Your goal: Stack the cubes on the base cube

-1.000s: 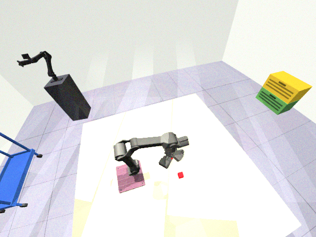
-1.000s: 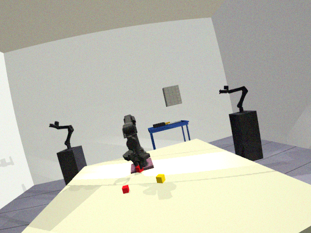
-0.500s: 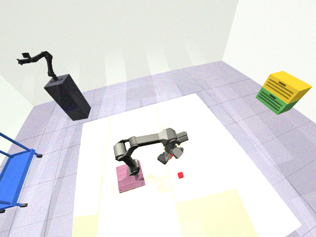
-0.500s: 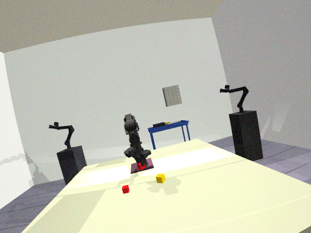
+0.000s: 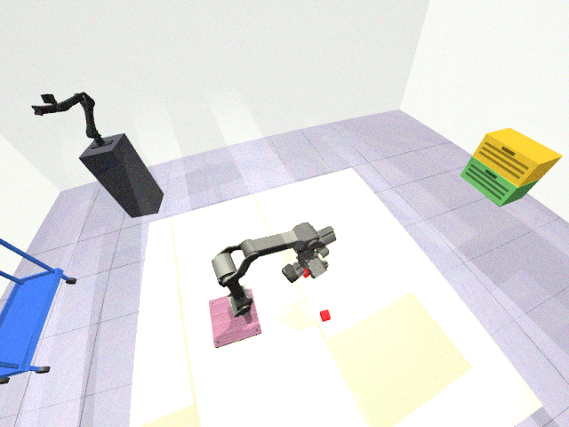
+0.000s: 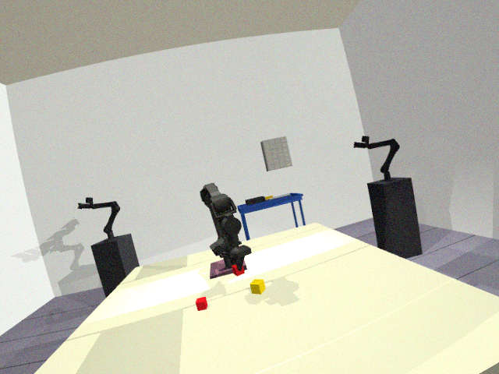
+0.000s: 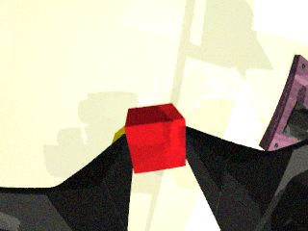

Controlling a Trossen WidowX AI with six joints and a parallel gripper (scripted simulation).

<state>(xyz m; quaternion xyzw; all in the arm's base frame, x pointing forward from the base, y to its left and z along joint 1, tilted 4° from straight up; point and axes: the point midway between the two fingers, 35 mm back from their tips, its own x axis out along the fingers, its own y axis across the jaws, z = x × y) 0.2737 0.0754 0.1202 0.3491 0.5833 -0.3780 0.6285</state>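
My gripper tip is 60 mm to the right of the yellow base cube and 80 mm above it.
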